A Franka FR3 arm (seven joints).
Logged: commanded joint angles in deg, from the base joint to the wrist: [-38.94 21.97 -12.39 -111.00 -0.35 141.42 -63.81]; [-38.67 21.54 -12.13 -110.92 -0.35 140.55 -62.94]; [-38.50 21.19 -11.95 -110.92 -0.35 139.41 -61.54]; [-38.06 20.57 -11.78 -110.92 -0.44 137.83 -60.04]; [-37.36 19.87 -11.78 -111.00 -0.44 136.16 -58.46]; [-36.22 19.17 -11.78 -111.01 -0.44 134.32 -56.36]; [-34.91 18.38 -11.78 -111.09 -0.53 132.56 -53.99]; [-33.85 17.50 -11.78 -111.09 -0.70 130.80 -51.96]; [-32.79 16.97 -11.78 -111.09 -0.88 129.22 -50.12]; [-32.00 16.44 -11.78 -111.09 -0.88 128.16 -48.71]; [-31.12 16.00 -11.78 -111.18 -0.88 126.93 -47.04]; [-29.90 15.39 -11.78 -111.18 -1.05 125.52 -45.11]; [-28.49 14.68 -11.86 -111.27 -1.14 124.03 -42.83]
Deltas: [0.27 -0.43 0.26 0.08 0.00 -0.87 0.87]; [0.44 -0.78 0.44 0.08 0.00 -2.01 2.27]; [0.88 -1.40 0.61 0.08 -0.09 -3.59 3.77]; [1.58 -2.10 0.61 0.00 -0.09 -5.26 5.35]; [2.72 -2.80 0.61 -0.01 -0.09 -7.10 7.45]; [4.03 -3.59 0.61 -0.09 -0.18 -8.86 9.82]; [5.09 -4.47 0.61 -0.09 -0.35 -10.62 11.85]; [6.15 -5.00 0.61 -0.09 -0.53 -12.20 13.69]; [6.94 -5.53 0.61 -0.09 -0.53 -13.26 15.10]; [7.82 -5.97 0.61 -0.18 -0.53 -14.49 16.77]; [9.04 -6.58 0.61 -0.18 -0.70 -15.90 18.70]; [10.45 -7.29 0.53 -0.27 -0.79 -17.39 20.98]
